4 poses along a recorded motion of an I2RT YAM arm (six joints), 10 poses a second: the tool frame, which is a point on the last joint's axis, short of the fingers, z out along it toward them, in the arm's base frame.
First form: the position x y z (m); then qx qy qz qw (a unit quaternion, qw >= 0).
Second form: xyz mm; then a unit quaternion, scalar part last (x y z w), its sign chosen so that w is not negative. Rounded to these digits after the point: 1 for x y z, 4 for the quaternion.
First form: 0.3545 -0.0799 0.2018 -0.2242 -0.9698 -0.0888 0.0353
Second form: 354.5 -79.9 201.8 -0.2242 -0.9698 -0.0888 0.0353
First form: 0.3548 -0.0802 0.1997 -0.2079 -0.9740 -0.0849 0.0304
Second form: 354.8 -80.2 199.7 -0.2079 -0.9740 -0.0849 0.0304
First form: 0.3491 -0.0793 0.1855 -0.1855 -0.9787 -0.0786 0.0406
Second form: 349.1 -79.3 185.5 -0.1855 -0.9787 -0.0786 0.0406
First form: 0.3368 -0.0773 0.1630 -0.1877 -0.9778 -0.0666 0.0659
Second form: 336.8 -77.3 163.0 -0.1877 -0.9778 -0.0666 0.0659
